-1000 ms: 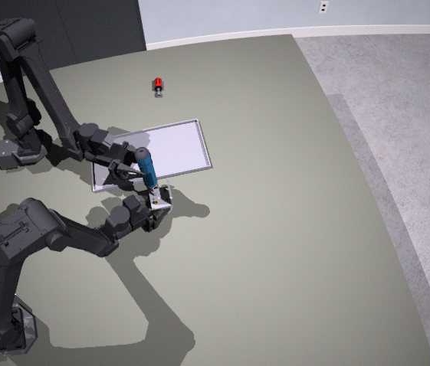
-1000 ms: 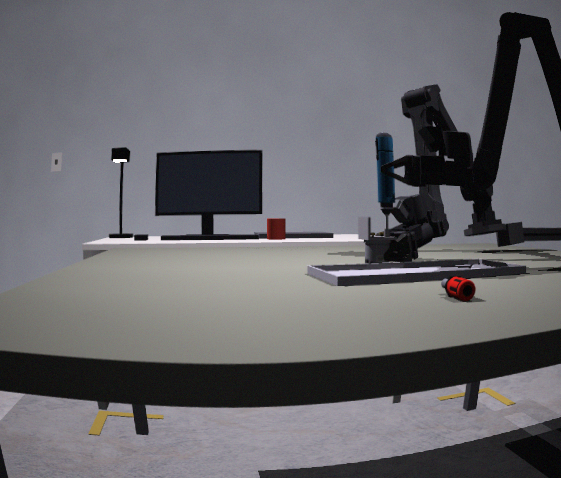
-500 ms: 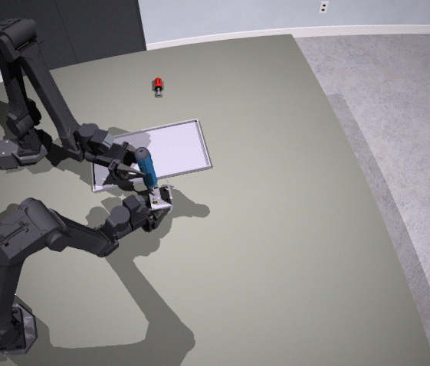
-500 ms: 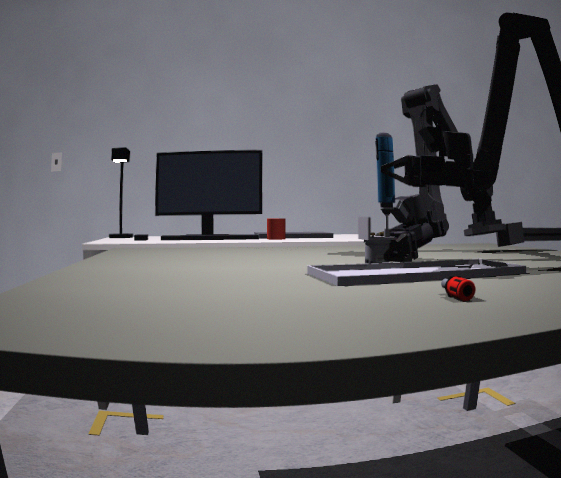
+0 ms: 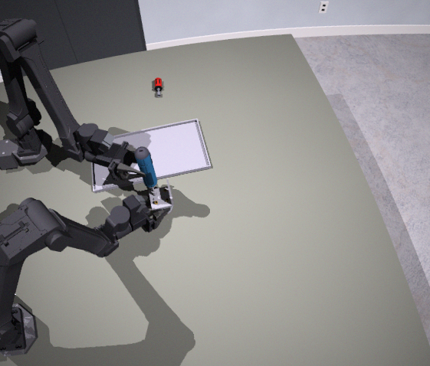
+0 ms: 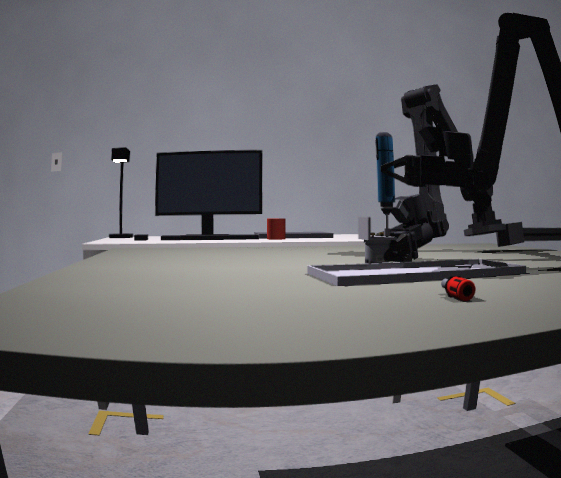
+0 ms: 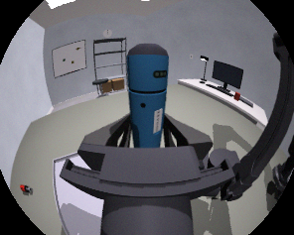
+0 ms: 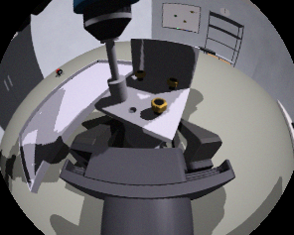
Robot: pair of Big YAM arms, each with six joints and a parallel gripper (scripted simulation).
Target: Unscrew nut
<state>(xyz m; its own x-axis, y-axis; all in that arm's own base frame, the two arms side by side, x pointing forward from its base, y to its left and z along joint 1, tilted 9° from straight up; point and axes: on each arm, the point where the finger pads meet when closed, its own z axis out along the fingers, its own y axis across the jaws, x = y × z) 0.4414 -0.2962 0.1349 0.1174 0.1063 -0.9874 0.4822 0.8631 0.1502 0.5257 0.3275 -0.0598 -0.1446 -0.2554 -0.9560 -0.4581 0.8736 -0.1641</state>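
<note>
Right now my right hand is 50 mm below the bracket. Round my right hand: socket tip (20 mm behind, 20 mm to the left, 60 mm above); short red-handled tool (10 mm ahead, 540 mm to the left, 10 mm below); shallow white tray (50 mm behind, 210 mm to the left, 20 mm below).
</note>
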